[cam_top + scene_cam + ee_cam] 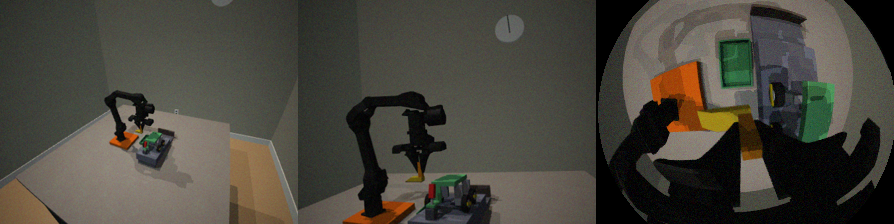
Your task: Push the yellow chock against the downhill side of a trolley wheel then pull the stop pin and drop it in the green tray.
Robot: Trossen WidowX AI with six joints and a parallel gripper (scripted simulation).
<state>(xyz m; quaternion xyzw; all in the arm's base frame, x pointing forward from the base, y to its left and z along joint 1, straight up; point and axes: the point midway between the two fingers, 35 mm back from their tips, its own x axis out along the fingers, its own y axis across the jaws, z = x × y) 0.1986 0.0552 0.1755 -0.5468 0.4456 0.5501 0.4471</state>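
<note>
My gripper tip is now 12 cm short of the red-headed stop pin, 10 cm to the left of it and 4 cm above it. From my gripper tip the other things lie so: trolley 12 cm ahead, 1 cm to the right, 6 cm below; grey ramp 12 cm ahead, 12 cm below; yellow chock 2 cm behind, 1 cm to the right, 1 cm below.
</note>
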